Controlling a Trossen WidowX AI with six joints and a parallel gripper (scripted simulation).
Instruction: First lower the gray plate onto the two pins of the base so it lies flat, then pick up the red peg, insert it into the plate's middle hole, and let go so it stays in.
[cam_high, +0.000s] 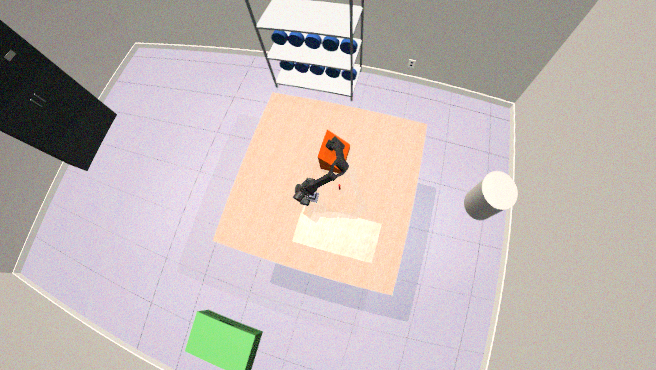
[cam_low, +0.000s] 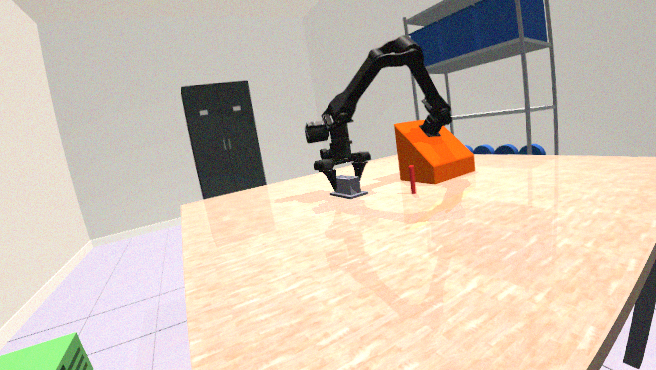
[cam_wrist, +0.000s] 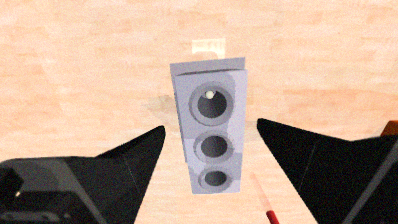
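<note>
Now: the gray plate 20 mm above my gripper tip. Round my gripper tip: red peg: 180 mm to the left, 120 mm behind, 10 mm above; flat gray base: 20 mm below.
</note>
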